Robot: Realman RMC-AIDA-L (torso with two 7-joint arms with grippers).
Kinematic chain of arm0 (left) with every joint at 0, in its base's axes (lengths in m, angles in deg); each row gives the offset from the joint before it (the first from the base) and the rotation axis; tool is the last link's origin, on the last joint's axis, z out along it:
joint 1: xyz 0 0 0.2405 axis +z
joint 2: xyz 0 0 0 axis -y
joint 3: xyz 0 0 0.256 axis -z
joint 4: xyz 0 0 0 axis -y
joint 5: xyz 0 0 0.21 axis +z
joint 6: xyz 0 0 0 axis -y
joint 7: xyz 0 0 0.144 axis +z
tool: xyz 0 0 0
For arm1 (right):
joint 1: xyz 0 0 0.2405 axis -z
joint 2: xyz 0 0 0 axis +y
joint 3: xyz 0 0 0.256 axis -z
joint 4: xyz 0 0 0 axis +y
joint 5: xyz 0 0 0.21 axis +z
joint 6: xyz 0 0 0 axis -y
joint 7: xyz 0 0 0.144 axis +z
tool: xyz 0 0 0
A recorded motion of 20 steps. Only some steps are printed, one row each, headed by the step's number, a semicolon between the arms.
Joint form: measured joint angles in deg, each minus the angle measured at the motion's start. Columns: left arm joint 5, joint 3, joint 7, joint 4, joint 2, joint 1, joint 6; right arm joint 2, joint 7, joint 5, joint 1, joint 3, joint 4, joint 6.
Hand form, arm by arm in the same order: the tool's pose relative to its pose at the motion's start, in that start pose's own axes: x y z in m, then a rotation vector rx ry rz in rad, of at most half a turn. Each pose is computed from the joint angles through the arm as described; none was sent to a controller.
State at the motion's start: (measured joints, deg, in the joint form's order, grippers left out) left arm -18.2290 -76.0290 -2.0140 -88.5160 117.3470 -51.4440 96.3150; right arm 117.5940 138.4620 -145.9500 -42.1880 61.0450 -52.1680 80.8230
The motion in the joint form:
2: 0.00 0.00 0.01 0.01 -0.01 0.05 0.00; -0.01 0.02 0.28 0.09 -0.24 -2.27 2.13
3: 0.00 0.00 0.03 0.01 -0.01 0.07 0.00; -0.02 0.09 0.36 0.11 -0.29 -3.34 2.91
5: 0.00 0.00 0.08 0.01 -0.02 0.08 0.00; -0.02 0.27 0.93 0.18 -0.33 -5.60 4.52
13: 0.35 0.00 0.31 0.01 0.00 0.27 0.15; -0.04 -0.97 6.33 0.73 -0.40 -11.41 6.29
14: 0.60 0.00 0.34 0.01 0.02 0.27 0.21; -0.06 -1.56 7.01 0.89 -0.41 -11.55 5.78
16: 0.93 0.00 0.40 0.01 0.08 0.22 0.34; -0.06 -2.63 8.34 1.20 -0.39 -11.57 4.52
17: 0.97 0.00 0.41 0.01 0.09 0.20 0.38; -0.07 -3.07 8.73 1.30 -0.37 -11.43 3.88
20: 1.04 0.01 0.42 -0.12 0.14 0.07 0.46; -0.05 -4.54 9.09 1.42 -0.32 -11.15 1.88
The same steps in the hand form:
2: -0.0003 -0.0003 0.0001 0.0003 -0.0007 -0.0005; -0.0035 0.0034 -0.0072 -0.0091 -0.0042 -0.0164
3: -0.0004 -0.0004 0.0002 0.0003 -0.0009 -0.0004; -0.0055 0.0047 -0.0105 -0.0098 -0.0078 -0.0245
5: -0.0004 -0.0005 0.0002 0.0005 -0.0010 0.0003; -0.0100 0.0085 -0.0174 -0.0161 -0.0191 -0.0411
13: -0.0018 -0.0020 0.0007 0.0068 -0.0057 0.0013; -0.0281 0.0224 -0.0358 -0.0571 -0.1189 -0.1079
14: -0.0019 -0.0025 0.0008 0.0109 -0.0068 0.0013; -0.0294 0.0224 -0.0365 -0.0584 -0.1343 -0.1160
16: -0.0021 -0.0027 0.0008 0.0155 -0.0086 0.0024; -0.0319 0.0223 -0.0367 -0.0604 -0.1648 -0.1276
17: -0.0021 -0.0027 0.0008 0.0160 -0.0090 0.0028; -0.0327 0.0217 -0.0364 -0.0587 -0.1756 -0.1312
20: -0.0014 -0.0019 0.0001 0.0161 -0.0069 0.0050; -0.0356 0.0190 -0.0358 -0.0408 -0.2023 -0.1491

